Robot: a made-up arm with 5 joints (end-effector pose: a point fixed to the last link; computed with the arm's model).
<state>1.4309 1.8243 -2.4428 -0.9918 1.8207</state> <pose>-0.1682 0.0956 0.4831 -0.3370 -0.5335 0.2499</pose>
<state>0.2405 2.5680 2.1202 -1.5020 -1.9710</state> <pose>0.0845 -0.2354 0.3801 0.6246 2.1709 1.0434</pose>
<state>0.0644 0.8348 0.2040 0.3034 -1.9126</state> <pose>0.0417 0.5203 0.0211 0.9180 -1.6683 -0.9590</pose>
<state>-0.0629 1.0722 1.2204 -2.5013 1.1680</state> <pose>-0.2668 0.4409 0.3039 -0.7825 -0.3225 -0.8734</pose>
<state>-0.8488 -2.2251 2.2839 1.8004 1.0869</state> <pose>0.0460 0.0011 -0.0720 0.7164 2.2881 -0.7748</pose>
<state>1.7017 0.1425 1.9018 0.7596 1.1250</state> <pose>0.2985 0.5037 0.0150 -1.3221 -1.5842 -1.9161</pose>
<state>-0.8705 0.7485 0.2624 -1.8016 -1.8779</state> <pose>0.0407 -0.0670 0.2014 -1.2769 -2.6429 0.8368</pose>
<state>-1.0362 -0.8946 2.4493 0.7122 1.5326</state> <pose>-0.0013 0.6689 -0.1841 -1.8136 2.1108 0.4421</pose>
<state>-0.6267 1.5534 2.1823 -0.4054 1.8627</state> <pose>-0.5664 0.0085 0.2568 -0.8509 -0.8234 0.8674</pose>
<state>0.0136 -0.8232 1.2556 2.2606 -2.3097</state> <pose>-0.2707 0.7101 -0.0371 0.4908 -0.6786 -1.0398</pose>
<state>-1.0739 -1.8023 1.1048 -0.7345 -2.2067</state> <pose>0.1762 0.0652 0.2503 -1.2079 -0.7395 2.2265</pose>
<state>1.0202 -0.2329 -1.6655 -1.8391 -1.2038</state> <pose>-0.0799 0.3361 0.7270 -1.8221 1.2671 0.7408</pose>
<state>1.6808 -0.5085 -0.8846 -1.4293 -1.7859</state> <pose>0.3894 -0.0576 0.4515 -0.6179 0.3907 1.9104</pose>
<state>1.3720 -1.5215 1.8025 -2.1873 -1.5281</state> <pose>-0.1531 0.5610 -0.0410 -1.8627 0.6787 -1.9100</pose>
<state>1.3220 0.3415 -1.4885 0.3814 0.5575</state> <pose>0.1477 0.2686 0.5392 -0.0283 1.3745 -1.8209</pose>
